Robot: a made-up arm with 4 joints.
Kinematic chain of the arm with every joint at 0, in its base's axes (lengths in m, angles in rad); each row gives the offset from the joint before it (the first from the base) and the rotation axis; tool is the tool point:
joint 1: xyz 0 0 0.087 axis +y
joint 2: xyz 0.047 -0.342 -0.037 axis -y
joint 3: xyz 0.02 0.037 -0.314 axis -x
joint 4: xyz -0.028 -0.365 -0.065 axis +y
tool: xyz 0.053 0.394 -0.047
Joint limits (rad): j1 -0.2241..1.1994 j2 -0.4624..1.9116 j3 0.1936..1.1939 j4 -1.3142..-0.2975
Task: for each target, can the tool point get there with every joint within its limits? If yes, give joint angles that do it. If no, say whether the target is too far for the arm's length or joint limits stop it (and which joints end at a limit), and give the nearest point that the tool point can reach.
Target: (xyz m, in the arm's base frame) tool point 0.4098 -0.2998 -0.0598
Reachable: yes | joints 0.3287 1.4869 0.3503 -0.7352
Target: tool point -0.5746 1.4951 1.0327
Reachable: no: too far | nearest point -0.3654 -0.2815 0.0104 | short by 2.060 m
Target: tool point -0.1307 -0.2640 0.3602
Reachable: no: joint limits stop it (at a limit: joint 1, joint 2, joint 3, joint 4) | nearest point -0.3654 -0.2815 0.0104 | short by 0.422 m
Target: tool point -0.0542 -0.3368 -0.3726
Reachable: yes | joints 1.0160 0.7490 0.6866 -0.4314
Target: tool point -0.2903 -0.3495 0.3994
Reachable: no: joint limits stop it (at a limit: joint 1, joint 2, joint 3, joint 4) | nearest point -0.3710 -0.3182 0.0109 | short by 0.398 m
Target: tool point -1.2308 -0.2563 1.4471
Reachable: no: too far | nearest point -0.4335 -0.3003 0.0111 | short by 1.643 m
